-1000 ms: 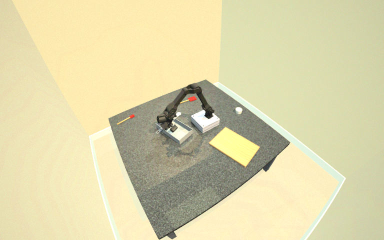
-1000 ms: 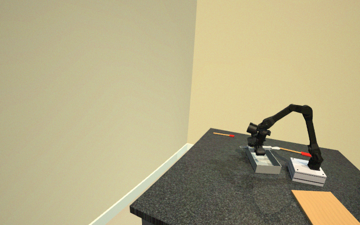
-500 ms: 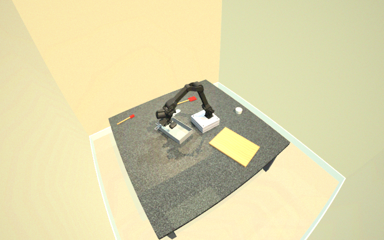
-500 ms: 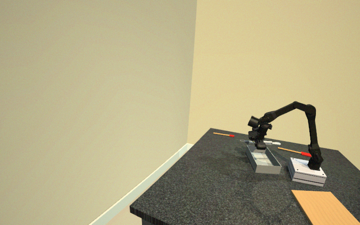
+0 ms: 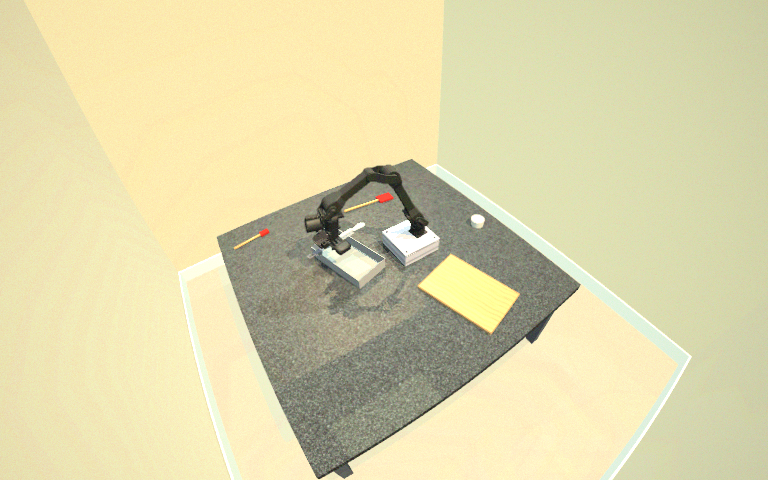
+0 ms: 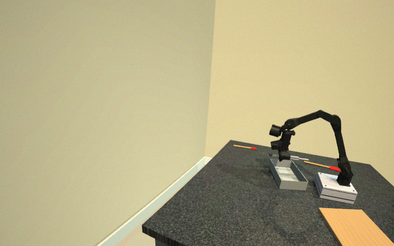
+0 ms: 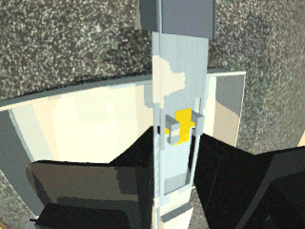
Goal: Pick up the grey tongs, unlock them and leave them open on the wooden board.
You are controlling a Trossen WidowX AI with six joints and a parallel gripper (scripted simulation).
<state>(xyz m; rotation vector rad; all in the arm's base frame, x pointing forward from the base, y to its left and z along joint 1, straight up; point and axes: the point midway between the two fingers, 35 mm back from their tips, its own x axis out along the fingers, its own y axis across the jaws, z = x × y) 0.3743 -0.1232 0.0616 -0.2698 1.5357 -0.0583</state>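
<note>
Right now my gripper tip is 60 mm past the grey roasting tin, 30 mm to the right of it and 70 mm above it. From my gripper tip the other things lie so: wooden board (350 mm behind, 490 mm to the left, 90 mm below); small yellow lock piece (20 mm ahead, 10 mm to the left, 40 mm above).
</note>
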